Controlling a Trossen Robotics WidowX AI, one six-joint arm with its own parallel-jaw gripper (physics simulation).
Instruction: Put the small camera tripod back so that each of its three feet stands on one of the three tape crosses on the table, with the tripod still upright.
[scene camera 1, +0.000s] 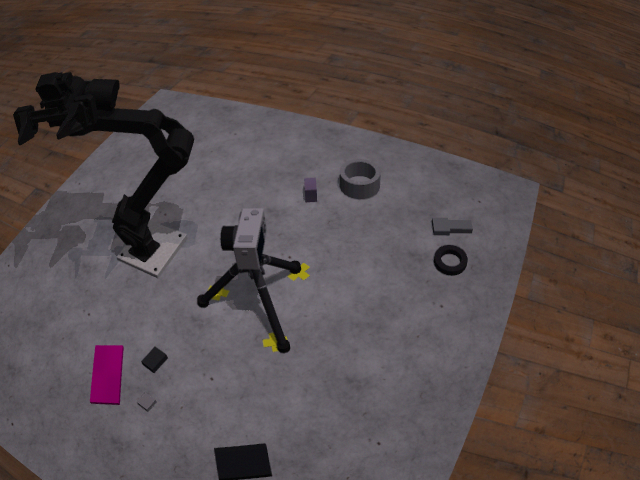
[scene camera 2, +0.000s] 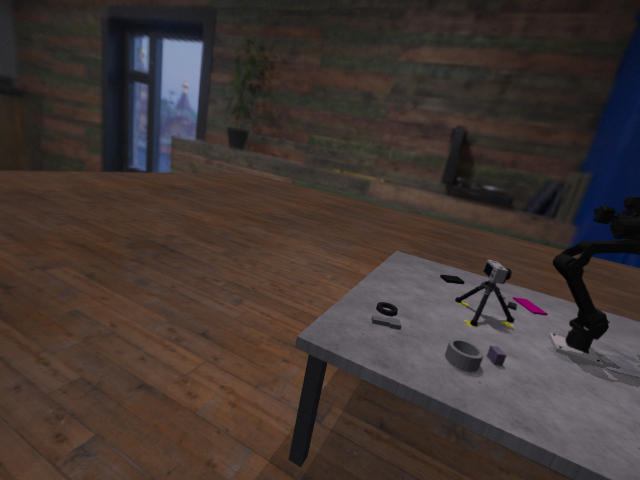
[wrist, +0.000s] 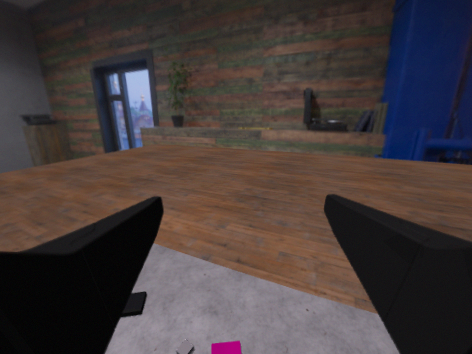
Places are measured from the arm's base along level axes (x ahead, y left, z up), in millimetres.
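Where they show: gripper, between the fingertips: (scene camera 1: 37, 140) (wrist: 244, 203); arm's base, origin of its link: (scene camera 1: 144, 248) (scene camera 2: 576, 346).
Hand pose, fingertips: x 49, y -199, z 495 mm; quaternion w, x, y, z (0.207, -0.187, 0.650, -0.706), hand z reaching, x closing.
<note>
Things, the pixels of their top centre, and the offset from my fingertips. "spot": a spot on its surface instead.
- left cross, a spot on its surface: (scene camera 1: 218, 291) spot: dx +219, dy +178, dz -453 mm
- magenta slab, centre of its top: (scene camera 1: 106, 373) (scene camera 2: 529, 305) dx +111, dy -124, dz -500 mm
- dark block, centre of its top: (scene camera 1: 153, 357) dx +182, dy -24, dz -493 mm
- black slab, centre of its top: (scene camera 1: 242, 461) (wrist: 126, 302) (scene camera 2: 452, 278) dx +475, dy -111, dz -493 mm
- grey ring, centre of its top: (scene camera 1: 360, 171) (scene camera 2: 466, 348) dx +279, dy +659, dz -460 mm
- purple block, centre of its top: (scene camera 1: 310, 183) (scene camera 2: 498, 350) dx +194, dy +565, dz -468 mm
- black ring, centre of its top: (scene camera 1: 451, 257) (scene camera 2: 387, 307) dx +583, dy +544, dz -493 mm
- grey stepped piece, centre of its top: (scene camera 1: 452, 224) (scene camera 2: 386, 320) dx +544, dy +644, dz -493 mm
The black tripod (scene camera 1: 271, 314) (scene camera 2: 482, 304) stands upright with a small silver camera (scene camera 1: 250, 238) (scene camera 2: 496, 271) on top. Its three feet are at the edges of or just beside the yellow tape crosses: the right foot is by one cross (scene camera 1: 301, 271), the front foot is at the right side of another cross (scene camera 1: 270, 342), and the left foot is a little off the left cross (scene camera 1: 219, 293). My gripper (scene camera 1: 41, 135) (wrist: 244, 203) is open and empty, high up at the upper left in scene camera 1, well away from the tripod.
A magenta slab (scene camera 1: 107, 374) (scene camera 2: 529, 305), a dark block (scene camera 1: 154, 359) and a black slab (scene camera 1: 242, 461) lie on the table. A grey ring (scene camera 1: 359, 189), a purple block (scene camera 1: 310, 190), a black ring (scene camera 1: 440, 267) and a grey stepped piece (scene camera 1: 442, 226) lie on the other side of the tripod.
</note>
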